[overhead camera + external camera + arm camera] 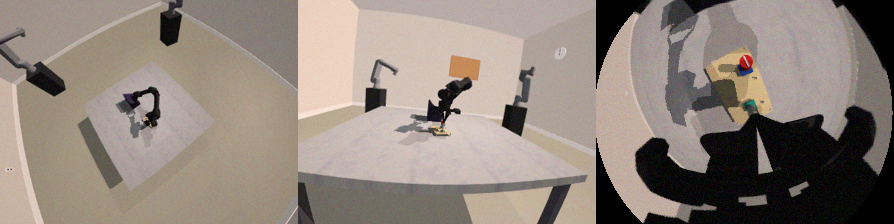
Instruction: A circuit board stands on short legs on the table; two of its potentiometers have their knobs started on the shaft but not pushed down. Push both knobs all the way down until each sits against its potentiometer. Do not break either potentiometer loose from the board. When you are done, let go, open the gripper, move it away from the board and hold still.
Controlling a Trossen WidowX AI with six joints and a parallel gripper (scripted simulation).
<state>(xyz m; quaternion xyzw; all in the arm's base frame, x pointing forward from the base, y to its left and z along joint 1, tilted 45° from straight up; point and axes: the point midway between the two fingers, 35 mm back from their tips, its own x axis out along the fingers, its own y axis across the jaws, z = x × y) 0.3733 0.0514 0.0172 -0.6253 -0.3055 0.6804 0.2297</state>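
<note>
Now: gripper tip 80 mm past the red knob, 10 mm to the left of it and 20 mm above it.
</note>
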